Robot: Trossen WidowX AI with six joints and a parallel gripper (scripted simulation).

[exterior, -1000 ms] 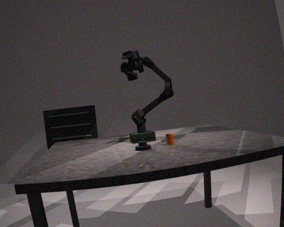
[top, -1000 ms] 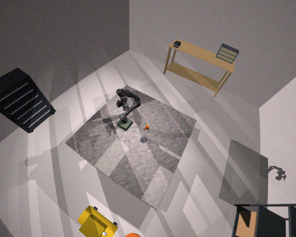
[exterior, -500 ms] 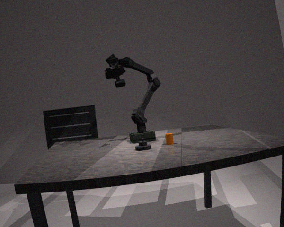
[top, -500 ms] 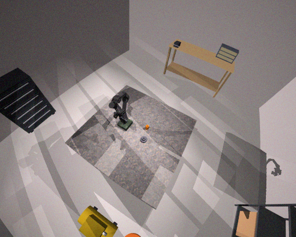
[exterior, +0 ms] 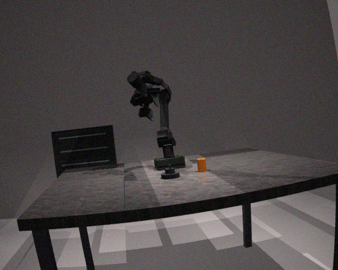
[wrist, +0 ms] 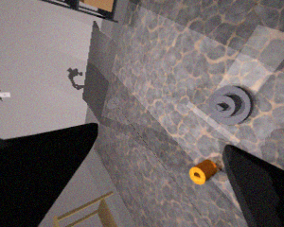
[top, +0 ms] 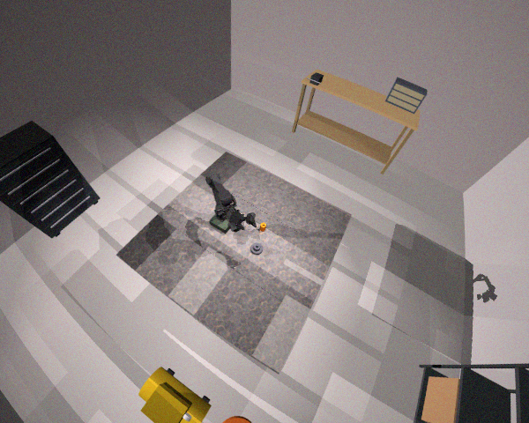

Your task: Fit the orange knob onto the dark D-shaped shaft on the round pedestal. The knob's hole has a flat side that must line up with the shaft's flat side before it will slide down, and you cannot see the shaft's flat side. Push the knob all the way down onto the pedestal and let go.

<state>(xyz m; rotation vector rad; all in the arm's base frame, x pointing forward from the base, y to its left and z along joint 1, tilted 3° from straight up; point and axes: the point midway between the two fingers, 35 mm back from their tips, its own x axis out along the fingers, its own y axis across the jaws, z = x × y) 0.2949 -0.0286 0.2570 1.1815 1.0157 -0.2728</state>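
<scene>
My gripper tip is 40 mm past the orange knob, 190 mm to the right of it and 270 mm above it. Also, from my gripper tip: round dark pedestal 40 mm ahead, 40 mm to the left, 270 mm below.
</scene>
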